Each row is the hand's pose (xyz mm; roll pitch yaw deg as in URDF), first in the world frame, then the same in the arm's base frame.
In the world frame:
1: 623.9 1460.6 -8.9 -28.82 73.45 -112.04
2: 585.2 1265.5 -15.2 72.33 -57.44 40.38
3: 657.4 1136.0 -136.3 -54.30 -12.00 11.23
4: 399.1 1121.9 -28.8 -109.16 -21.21 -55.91
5: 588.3 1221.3 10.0 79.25 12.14 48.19
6: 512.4 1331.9 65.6 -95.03 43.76 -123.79
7: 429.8 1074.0 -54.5 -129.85 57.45 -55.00
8: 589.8 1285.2 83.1 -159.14 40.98 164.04
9: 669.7 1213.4 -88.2 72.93 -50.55 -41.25
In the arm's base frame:
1: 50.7 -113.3 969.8 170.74 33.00 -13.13
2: 7.9 -75.7 779.1 -166.11 -38.01 -170.16
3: 55.9 -179.9 625.9 21.31 -18.78 -116.00
4: 31.4 99.1 623.2 -61.36 35.73 -152.54
5: -29.4 -70.3 744.8 131.04 -43.19 -72.42
6: -23.0 17.5 860.3 136.66 54.05 17.55
7: 30.7 62.6 572.5 -3.13 40.11 -45.71
8: -76.3 -50.0 827.4 131.01 3.27 29.06
9: 32.6 -177.9 714.8 123.83 7.46 -167.77

